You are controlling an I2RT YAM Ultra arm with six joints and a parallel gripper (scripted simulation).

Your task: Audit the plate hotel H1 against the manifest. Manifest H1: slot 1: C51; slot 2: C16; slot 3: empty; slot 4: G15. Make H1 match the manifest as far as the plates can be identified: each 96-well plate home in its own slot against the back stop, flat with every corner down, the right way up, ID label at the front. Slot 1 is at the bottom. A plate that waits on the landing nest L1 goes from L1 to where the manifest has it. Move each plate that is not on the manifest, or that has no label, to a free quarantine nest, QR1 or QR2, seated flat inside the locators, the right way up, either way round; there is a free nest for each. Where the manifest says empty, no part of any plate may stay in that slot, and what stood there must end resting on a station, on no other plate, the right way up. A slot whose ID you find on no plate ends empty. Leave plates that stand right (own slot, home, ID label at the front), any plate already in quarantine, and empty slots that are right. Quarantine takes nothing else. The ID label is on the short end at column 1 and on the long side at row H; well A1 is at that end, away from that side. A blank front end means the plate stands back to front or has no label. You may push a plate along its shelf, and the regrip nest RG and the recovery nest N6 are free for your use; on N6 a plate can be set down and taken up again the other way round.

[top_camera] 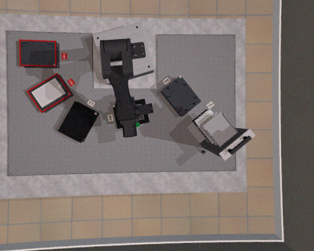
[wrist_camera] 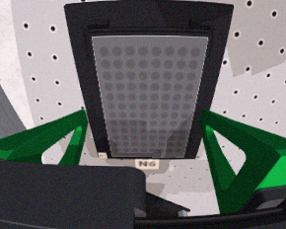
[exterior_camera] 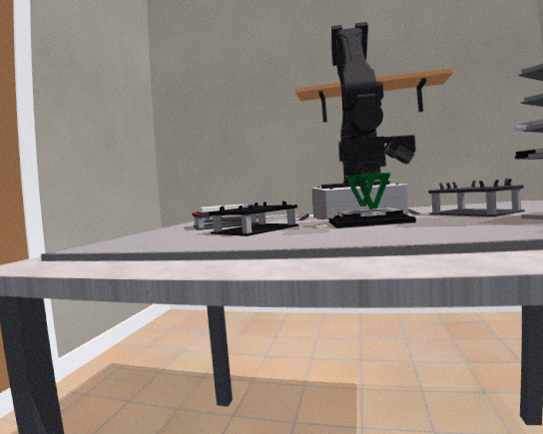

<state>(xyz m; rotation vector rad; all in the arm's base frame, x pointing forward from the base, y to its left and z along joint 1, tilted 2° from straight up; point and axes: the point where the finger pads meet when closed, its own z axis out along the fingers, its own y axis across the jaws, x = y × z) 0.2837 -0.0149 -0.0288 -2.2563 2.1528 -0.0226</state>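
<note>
The recovery nest N6 is 4 cm below my hand. Also, from my hand: regrip nest RG: 4 cm behind, 26 cm to the left, 1 cm above; then landing nest L1: 25 cm to the right; then white plate: 15 cm behind, 36 cm to the right, 1 cm above.
</note>
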